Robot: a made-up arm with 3 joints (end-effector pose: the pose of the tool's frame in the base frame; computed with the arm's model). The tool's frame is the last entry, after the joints. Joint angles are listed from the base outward.
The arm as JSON. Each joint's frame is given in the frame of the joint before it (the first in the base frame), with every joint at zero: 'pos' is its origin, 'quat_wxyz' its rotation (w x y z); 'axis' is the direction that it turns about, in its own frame. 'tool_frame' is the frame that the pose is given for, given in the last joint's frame.
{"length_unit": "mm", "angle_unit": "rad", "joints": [
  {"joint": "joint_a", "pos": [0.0, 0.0, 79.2], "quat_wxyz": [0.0, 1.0, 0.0, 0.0], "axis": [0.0, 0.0, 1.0]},
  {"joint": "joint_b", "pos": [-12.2, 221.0, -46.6], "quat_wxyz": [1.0, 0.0, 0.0, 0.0], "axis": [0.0, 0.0, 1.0]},
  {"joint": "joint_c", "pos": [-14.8, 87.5, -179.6], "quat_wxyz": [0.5, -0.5, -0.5, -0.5], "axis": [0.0, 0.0, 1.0]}
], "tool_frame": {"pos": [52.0, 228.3, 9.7], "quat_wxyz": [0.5, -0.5, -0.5, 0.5]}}
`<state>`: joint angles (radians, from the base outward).
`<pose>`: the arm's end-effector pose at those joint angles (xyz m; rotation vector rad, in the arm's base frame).
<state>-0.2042 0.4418 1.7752</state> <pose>0.0001 -0.3109 0.5395 -0.2108 -1.7659 -0.1716</pose>
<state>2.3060 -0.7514 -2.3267</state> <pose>-0.2563 0.3649 0.1749 1.7244 1.7526 -0.7443</pose>
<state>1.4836 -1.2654 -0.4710</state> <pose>-0.0811 -0.1377 0.1555 0.0514 0.4691 -0.2141</pose>
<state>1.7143 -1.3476 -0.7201</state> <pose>-0.1374 -0.0910 0.1158 0.1320 0.7119 -0.3506</pose>
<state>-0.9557 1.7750 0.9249</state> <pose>0.2145 -0.3238 0.4564 -0.3782 -0.8711 -0.7588</pose>
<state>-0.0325 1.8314 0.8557</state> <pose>-0.1391 -0.3689 0.4437 -0.7638 -0.6068 -1.6750</pose>
